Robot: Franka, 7 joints.
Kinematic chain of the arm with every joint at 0, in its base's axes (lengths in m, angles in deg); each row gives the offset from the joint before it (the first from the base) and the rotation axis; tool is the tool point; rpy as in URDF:
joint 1: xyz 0 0 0.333 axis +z
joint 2: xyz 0 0 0 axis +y
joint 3: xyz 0 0 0.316 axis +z
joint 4: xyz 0.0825 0 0 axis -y
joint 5: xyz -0.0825 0 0.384 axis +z
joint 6: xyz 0 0 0 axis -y
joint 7: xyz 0.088 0 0 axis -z
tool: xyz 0 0 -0.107 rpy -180 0 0
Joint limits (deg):
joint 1: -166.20..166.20
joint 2: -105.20..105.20
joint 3: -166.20..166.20
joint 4: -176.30..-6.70
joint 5: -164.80..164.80
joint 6: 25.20..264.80
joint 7: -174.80..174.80
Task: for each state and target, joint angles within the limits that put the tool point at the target. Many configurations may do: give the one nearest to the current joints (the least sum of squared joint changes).
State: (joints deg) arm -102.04 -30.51 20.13 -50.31 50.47 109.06 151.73
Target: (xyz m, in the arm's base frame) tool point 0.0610 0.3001 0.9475
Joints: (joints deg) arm -83.72 -73.47 1.53 -70.59 40.50 77.95 151.73
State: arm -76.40 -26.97 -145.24 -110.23 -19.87 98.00 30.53
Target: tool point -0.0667 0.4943 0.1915
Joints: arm -94.47 -27.08 -163.73 -116.07 -22.65 93.82 30.53
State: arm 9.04 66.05 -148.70 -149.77 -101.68 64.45 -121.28
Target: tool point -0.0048 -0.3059 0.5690
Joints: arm 24.66 64.95 -114.71 -154.85 -102.68 67.03 -121.28
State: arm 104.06 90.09 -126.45 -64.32 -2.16 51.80 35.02
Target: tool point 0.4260 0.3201 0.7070
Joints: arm 84.01 76.60 -125.11 -65.43 -1.82 62.66 35.02
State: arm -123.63 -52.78 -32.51 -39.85 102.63 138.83 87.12
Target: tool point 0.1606 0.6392 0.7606
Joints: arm -141.06 -84.39 -43.80 -69.79 105.35 152.30 87.12
